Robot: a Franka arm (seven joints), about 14 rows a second.
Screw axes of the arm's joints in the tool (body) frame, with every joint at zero. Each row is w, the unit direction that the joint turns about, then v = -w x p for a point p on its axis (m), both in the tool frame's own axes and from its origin. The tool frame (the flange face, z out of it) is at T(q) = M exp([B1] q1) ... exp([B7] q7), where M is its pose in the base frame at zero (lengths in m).
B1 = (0, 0, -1, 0.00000, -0.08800, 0.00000)
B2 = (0, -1, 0, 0.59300, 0.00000, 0.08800)
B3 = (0, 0, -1, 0.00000, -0.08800, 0.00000)
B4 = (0, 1, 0, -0.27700, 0.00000, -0.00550)
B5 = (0, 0, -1, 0.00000, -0.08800, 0.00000)
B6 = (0, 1, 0, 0.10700, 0.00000, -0.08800)
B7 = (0, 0, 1, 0.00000, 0.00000, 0.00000)
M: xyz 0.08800 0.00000 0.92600 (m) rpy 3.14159 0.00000 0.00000 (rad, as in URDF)
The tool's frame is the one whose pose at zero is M.
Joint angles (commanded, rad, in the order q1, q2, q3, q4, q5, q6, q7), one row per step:
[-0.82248 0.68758 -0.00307 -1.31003 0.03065 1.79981 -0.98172]
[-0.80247 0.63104 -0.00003 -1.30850 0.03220 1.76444 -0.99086]
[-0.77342 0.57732 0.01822 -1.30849 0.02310 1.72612 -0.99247]
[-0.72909 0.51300 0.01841 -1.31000 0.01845 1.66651 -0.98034]
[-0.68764 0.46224 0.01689 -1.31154 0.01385 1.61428 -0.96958]
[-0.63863 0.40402 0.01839 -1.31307 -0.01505 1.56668 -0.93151]
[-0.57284 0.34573 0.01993 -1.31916 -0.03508 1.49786 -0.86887]
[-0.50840 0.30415 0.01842 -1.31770 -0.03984 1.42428 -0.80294]
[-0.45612 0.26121 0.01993 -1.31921 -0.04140 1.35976 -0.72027]
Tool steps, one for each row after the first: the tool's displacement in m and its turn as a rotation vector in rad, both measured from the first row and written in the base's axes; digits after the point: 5 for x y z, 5 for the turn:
[0.00878 0.01427 0.03856 -0.01294 -0.01977 0.03178]
[0.02492 0.04048 0.07389 -0.02217 -0.03243 0.08169]
[0.03627 0.07169 0.11377 -0.02856 -0.03001 0.11742]
[0.04421 0.10050 0.14408 -0.03133 -0.02297 0.14936]
[0.05132 0.13372 0.17903 -0.06301 -0.00702 0.16805]
[0.05868 0.17893 0.20954 -0.07721 0.02385 0.17562]
[0.06364 0.22168 0.23169 -0.07571 0.05771 0.17314]
[0.06273 0.25894 0.25342 -0.08062 0.08601 0.14463]

